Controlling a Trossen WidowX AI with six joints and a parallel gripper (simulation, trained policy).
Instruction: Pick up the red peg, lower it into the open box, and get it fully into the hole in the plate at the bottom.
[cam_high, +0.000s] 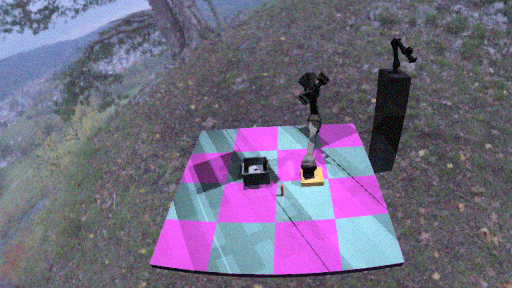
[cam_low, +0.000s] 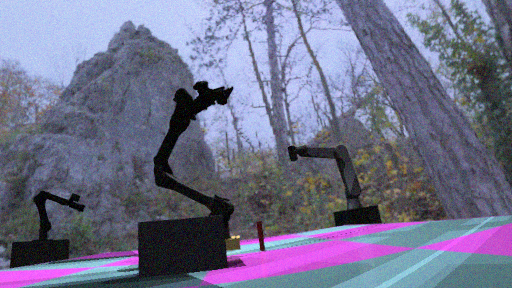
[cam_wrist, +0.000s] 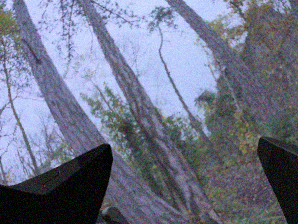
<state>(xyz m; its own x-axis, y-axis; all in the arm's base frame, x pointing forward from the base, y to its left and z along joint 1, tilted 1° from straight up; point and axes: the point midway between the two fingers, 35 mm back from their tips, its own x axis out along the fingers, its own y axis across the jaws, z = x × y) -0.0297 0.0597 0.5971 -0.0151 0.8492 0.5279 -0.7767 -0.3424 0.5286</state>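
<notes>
My gripper tip is 610 mm above the red peg, 200 mm short of it and 20 mm to the right of it. Round my gripper tip: grey plate (610 mm below, 340 mm ahead, 170 mm to the right); then dark box (630 mm below, 340 mm ahead, 170 mm to the right).
</notes>
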